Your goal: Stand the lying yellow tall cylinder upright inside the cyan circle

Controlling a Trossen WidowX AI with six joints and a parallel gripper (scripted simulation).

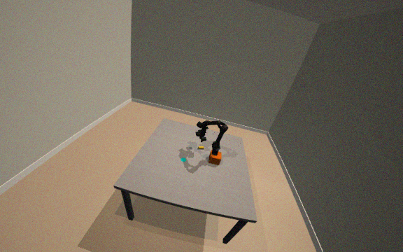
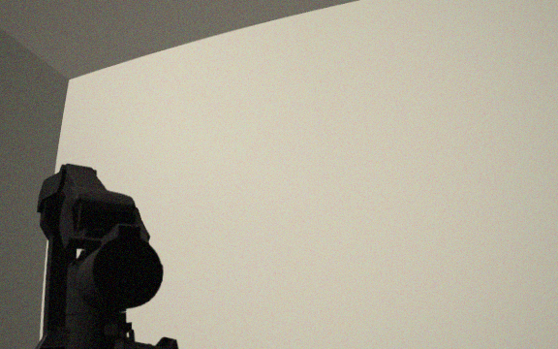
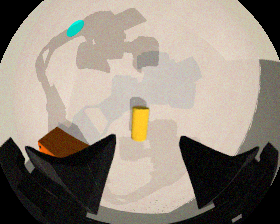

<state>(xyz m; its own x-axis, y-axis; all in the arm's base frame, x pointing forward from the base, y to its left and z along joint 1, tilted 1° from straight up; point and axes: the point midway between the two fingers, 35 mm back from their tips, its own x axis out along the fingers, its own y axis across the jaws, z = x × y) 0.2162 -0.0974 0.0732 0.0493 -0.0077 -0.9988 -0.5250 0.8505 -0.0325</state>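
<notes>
Now: the yellow tall cylinder 11 cm below my gripper tip, 3 cm behind it and 1 cm to the right of it. Also, from my gripper tip: cyan circle (28 cm to the left, 13 cm below, 9 cm ahead).
</notes>
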